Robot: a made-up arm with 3 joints. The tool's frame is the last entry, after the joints. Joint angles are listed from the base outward. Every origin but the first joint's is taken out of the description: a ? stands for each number. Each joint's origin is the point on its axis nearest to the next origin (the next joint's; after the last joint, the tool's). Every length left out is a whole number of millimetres.
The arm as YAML. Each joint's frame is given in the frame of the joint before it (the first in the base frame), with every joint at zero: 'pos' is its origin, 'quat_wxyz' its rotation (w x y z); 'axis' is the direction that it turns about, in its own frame. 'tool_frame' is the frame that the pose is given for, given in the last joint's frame.
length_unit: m
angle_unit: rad
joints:
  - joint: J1
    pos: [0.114, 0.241, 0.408]
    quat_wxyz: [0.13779, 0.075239, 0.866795, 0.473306]
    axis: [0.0, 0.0, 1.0]
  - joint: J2
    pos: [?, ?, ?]
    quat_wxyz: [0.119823, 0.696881, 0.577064, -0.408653]
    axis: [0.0, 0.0, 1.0]
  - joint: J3
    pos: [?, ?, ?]
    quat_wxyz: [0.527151, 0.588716, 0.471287, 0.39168]
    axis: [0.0, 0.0, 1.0]
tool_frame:
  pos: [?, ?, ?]
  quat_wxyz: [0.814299, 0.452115, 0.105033, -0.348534]
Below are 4 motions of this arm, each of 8 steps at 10 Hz.
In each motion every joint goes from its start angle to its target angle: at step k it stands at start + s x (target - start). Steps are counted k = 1, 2, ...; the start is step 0. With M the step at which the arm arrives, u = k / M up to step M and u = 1 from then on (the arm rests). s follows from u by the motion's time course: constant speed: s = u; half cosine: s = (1 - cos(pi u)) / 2; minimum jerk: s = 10 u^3 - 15 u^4 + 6 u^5.
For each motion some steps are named. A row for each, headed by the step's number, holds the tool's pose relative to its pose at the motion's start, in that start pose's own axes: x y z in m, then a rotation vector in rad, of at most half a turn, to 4 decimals.
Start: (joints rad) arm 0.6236 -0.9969 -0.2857
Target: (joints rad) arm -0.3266 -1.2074 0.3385
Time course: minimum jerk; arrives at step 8
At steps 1, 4, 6, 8:
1: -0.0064 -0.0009 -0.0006 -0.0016 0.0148 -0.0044
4: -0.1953 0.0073 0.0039 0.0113 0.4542 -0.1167
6: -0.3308 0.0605 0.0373 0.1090 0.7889 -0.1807
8: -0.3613 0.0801 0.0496 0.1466 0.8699 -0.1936

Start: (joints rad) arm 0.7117 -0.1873 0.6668
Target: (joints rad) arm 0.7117 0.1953 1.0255
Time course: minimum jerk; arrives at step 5
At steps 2, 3, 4, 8:
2: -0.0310 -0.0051 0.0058 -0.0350 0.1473 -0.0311
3: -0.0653 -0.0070 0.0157 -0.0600 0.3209 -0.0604
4: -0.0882 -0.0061 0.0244 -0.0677 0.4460 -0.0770
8: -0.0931 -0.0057 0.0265 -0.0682 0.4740 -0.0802

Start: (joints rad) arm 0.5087 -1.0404 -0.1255
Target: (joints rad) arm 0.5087 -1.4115 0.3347
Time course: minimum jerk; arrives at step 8
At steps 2, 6, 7, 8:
2: 0.0057 0.0004 -0.0001 -0.0041 0.0254 0.0599
6: 0.0581 0.0108 0.0017 -0.0750 0.1759 0.5296
7: 0.0646 0.0131 0.0023 -0.0872 0.1875 0.5821
8: 0.0658 0.0135 0.0024 -0.0895 0.1895 0.5917

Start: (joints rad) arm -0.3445 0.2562 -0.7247
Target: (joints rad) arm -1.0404 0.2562 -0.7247
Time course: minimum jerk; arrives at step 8
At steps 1, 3, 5, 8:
1: -0.0022 -0.0036 0.0009 -0.0095 0.0053 -0.0023
3: -0.0384 -0.0596 0.0209 -0.1635 0.0914 -0.0398
5: -0.0999 -0.1431 0.0820 -0.4307 0.2407 -0.1048
8: -0.1347 -0.1827 0.1337 -0.5942 0.3322 -0.1446

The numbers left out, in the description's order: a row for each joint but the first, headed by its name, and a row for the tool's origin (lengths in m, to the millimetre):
J2: 0.121 -0.177 0.0
J3: -0.212 0.044 0.0
tool: -0.07 0.073 0.0

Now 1 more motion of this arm.
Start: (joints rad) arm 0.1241 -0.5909 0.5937
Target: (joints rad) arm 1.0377 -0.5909 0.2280
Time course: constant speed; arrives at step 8
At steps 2, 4, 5, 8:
2: 0.0649 -0.0200 0.0625 -0.0771 -0.2466 0.0012
4: 0.1191 -0.0288 0.1382 -0.1427 -0.4959 0.0195
5: 0.1413 -0.0287 0.1800 -0.1714 -0.6209 0.0354
8: 0.1843 -0.0091 0.3153 -0.2420 -0.9941 0.1125

